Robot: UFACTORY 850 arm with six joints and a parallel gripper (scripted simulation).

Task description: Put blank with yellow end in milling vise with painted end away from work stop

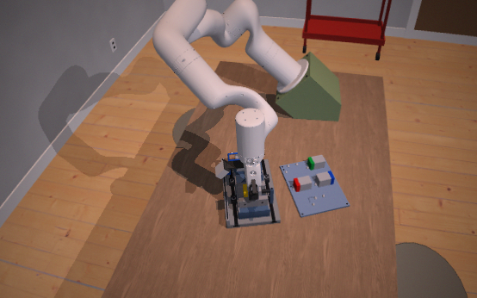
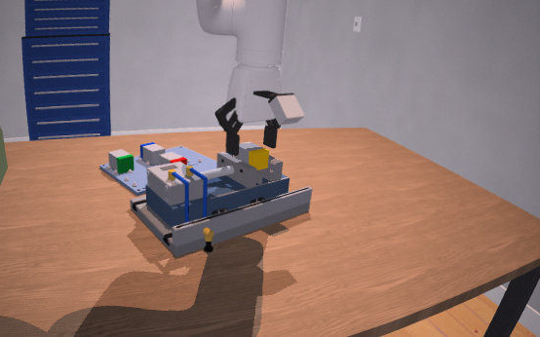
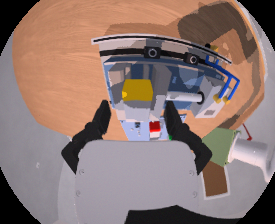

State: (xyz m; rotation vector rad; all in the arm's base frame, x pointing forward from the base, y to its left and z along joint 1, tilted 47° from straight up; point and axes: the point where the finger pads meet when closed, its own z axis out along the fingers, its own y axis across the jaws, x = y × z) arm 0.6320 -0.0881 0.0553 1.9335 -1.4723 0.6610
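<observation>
Right now my hand is 20 mm above the yellow-ended blank. Also, from my hand: red-ended blank: 120 mm behind, 180 mm to the left, 90 mm below; then fixed jaw: 30 mm ahead, 10 mm to the left, 40 mm below; then milling vise: 70 mm behind, 20 mm to the right, 80 mm below.
</observation>
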